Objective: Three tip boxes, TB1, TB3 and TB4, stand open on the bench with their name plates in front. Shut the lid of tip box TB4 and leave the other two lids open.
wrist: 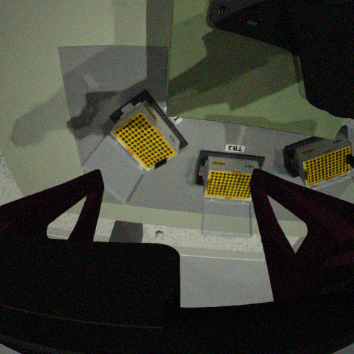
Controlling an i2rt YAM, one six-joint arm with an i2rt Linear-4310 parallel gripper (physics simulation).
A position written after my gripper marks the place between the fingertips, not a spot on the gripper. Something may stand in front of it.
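I can see my gripper (176, 177). A clear lid (227, 219) is visible to me as well, and so is another clear lid (121, 175).
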